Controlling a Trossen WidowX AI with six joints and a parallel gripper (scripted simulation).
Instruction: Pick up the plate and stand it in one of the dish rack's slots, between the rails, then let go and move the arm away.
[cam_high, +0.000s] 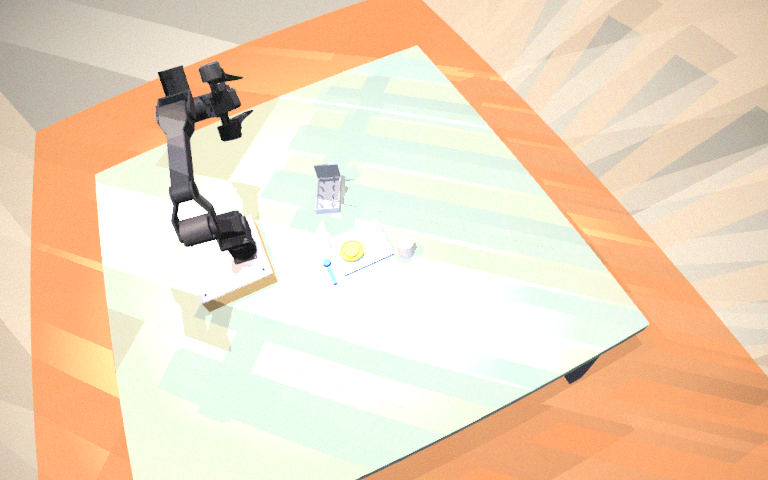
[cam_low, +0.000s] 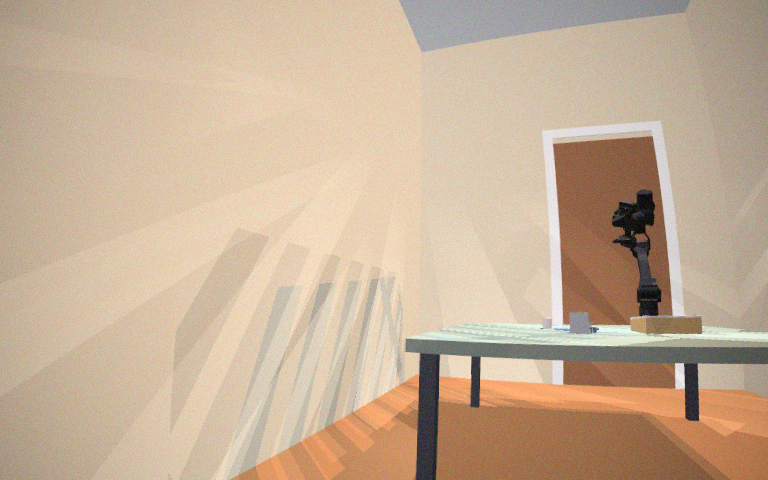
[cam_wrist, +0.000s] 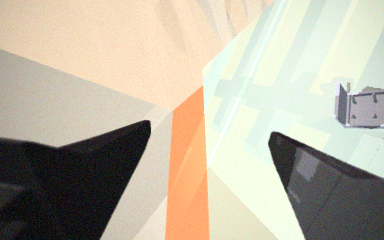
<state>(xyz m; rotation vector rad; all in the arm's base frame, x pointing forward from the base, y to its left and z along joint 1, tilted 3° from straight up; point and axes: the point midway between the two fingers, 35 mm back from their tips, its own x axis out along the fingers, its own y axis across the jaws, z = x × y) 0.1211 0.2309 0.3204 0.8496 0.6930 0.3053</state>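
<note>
My gripper tip is now 130 mm short of the yellow plate, 300 mm to the left of it and 360 mm above it. The rest, counted from my gripper tip: blue spoon: 60 mm ahead, 330 mm to the right, 380 mm below; white cup: 270 mm ahead, 350 mm to the right, 350 mm below; grey dish rack: 120 mm ahead, 90 mm to the right, 360 mm below.
</note>
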